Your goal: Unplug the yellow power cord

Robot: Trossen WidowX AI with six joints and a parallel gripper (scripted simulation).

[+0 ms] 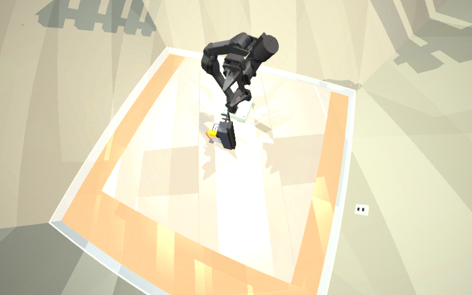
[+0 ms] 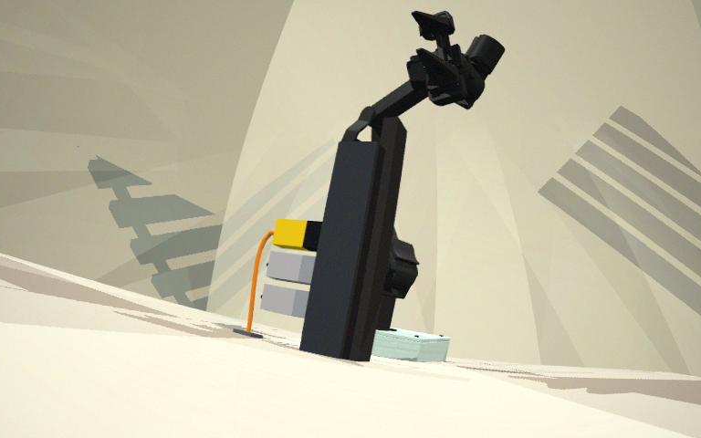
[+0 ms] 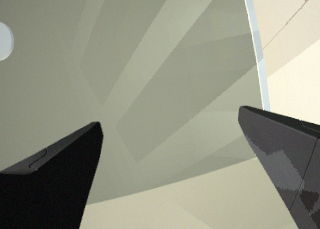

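The yellow plug is 20 mm ahead of my gripper tip, 110 mm to the right of it and 330 mm below it. The rest, counted from my gripper tip: power strip 10 mm ahead, 40 mm to the right, 350 mm below.
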